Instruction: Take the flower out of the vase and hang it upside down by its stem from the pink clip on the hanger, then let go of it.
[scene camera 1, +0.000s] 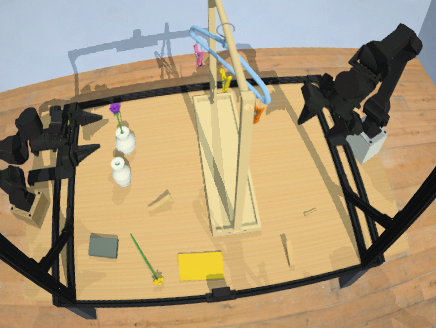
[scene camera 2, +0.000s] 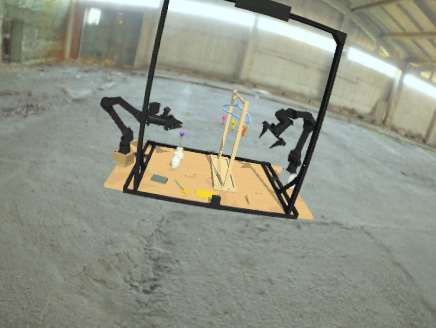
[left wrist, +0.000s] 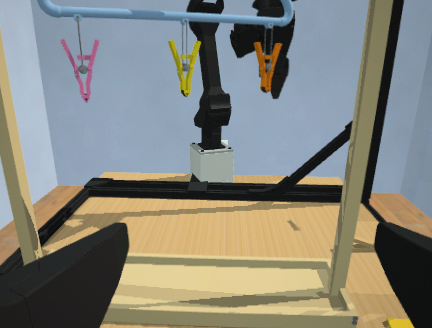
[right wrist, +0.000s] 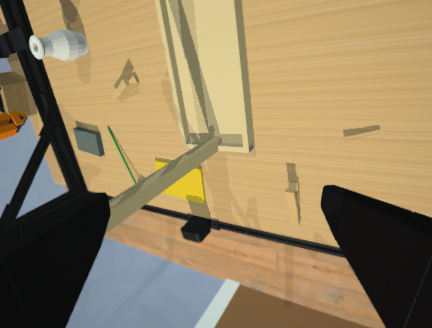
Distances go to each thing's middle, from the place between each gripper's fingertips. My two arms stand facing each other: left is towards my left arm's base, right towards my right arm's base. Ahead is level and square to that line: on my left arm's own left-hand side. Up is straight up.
Labels:
The orange clip (left wrist: 265, 86) lies 50 mm ahead of my right hand, 130 mm to the left of it and 50 mm above it. Also, from my right hand: yellow clip (left wrist: 185, 84): 160 mm ahead, 170 mm to the left, 50 mm above; then yellow pad (scene camera 1: 199, 266): 160 mm behind, 310 mm to the left, 300 mm below.
I see the yellow clip 40 mm ahead of my left hand, 320 mm to the right of it and 60 mm above it. The rest, counted from my left hand: orange clip: 80 mm behind, 360 mm to the right, 60 mm above; then yellow pad: 280 mm behind, 180 mm to the right, 300 mm below.

